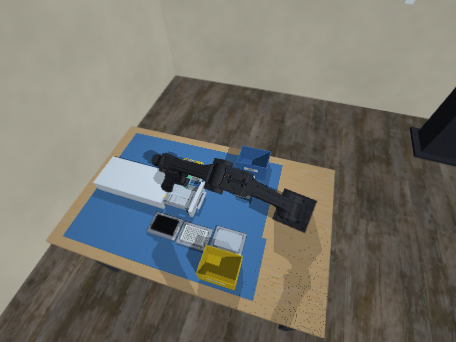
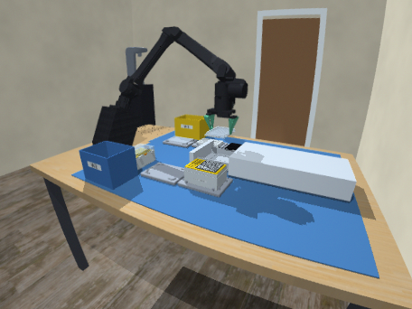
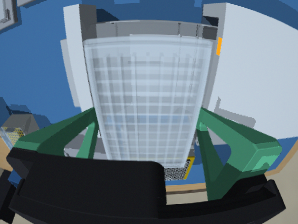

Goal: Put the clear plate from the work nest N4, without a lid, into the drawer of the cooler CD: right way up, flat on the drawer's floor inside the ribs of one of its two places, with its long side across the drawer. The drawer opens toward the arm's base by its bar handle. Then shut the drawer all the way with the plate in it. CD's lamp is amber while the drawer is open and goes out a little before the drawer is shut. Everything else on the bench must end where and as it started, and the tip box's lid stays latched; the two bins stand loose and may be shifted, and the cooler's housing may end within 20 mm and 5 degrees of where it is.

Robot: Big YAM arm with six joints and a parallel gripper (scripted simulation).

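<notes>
The clear plate is right at my hand. Round my hand: yellow-labelled tip box: 190 mm to the right, 90 mm below, 30 mm ahead; then drawer: 120 mm below, 40 mm ahead; then white cooler CD: 160 mm ahead, 110 mm below.
</notes>
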